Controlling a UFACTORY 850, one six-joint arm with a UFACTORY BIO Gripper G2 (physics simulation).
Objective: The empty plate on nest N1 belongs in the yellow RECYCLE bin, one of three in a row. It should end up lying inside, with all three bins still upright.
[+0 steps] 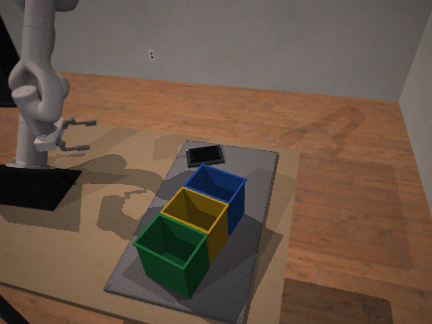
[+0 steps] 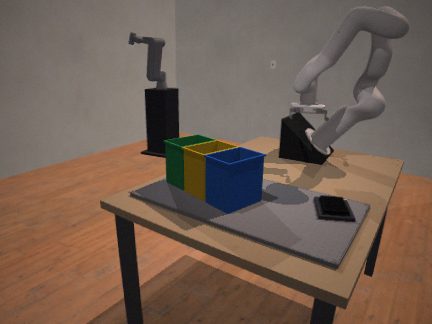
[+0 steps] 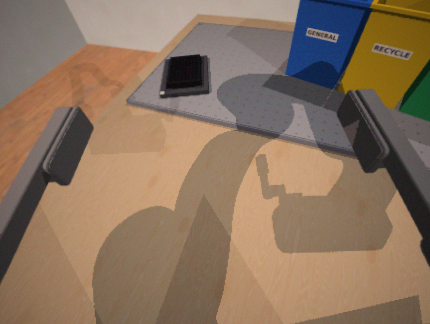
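The black plate (image 1: 205,154) (image 2: 334,205) (image 3: 184,71) lies flat on the dark nest (image 1: 206,164) (image 2: 336,218) (image 3: 186,92) at one end of the grey board. The yellow RECYCLE bin (image 1: 218,241) (image 2: 194,172) (image 3: 384,75) stands upright between the blue GENERAL bin (image 1: 237,211) (image 2: 235,186) (image 3: 324,56) and the green bin (image 1: 167,272) (image 2: 174,165) (image 3: 419,97), both upright. The yellow bin's floor is in shadow. My gripper (image 1: 92,135) (image 2: 309,117) (image 3: 216,137) is wide open and empty, in the air near the arm's base, well away from the plate and the bins.
The grey perforated board (image 1: 250,175) (image 2: 300,240) (image 3: 250,55) carries the nest and the bins on the wooden table (image 1: 30,250) (image 2: 280,275) (image 3: 280,300). The black base block (image 1: 35,187) (image 2: 300,142) sits under the arm. Another arm (image 2: 155,60) stands on a black pedestal beyond the table.
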